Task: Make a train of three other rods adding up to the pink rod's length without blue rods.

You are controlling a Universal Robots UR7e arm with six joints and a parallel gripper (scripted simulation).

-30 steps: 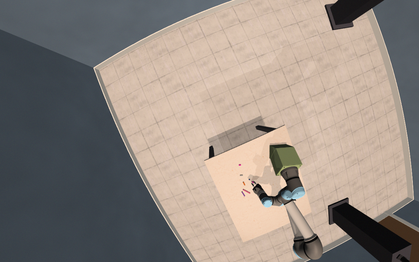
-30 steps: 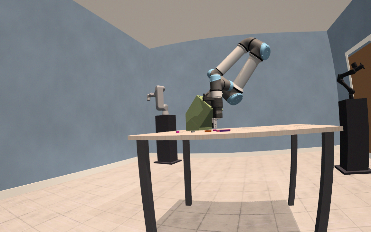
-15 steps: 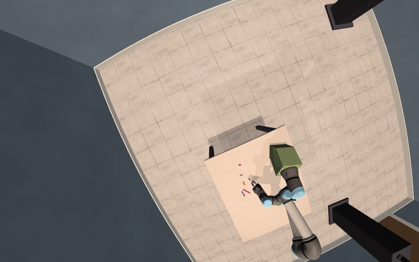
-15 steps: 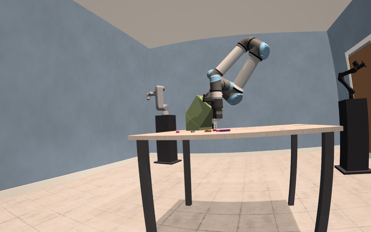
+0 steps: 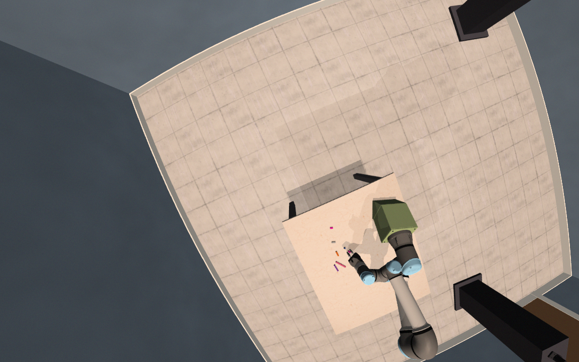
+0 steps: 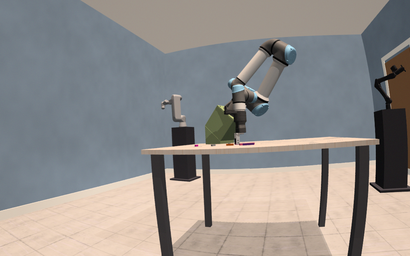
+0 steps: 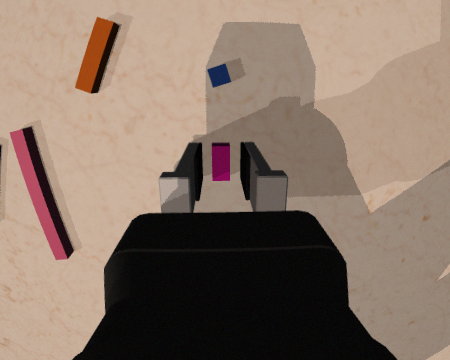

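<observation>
My hand is 30 mm short of the small blue rod, 40 mm to the left of it and 10 mm above it. From my hand the other things lie so: orange rod 90 mm ahead, 10 mm to the right, 10 mm below; grey rod 100 mm ahead, 110 mm to the right, 10 mm below; pink rod 80 mm ahead, 80 mm to the left, 10 mm below.
</observation>
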